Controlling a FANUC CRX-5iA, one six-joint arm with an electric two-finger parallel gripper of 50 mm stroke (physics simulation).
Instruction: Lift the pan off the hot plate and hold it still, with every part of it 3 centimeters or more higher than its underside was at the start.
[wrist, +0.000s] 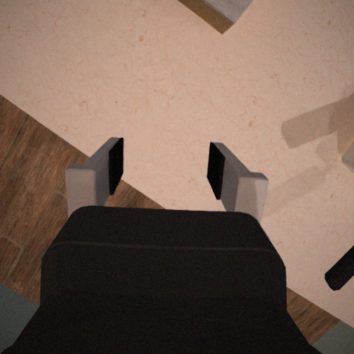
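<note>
My gripper (165, 157) is open, with nothing between its two fingers. It hangs above the pale table top, near the table's edge. A black handle (341, 270), the pan's, shows its end at the right edge of the view, to the right of the gripper and apart from it. The pan's bowl does not show. A small pale corner (350, 159) at the right edge may be part of the hot plate; too little of it shows to tell.
The pale speckled table top (165, 75) runs diagonally across the view. A flat grey block with a brown side (220, 17) lies at the top edge. Shadows fall on the table at the right. Brown wood floor (30, 170) shows past the table's edge at the lower left.
</note>
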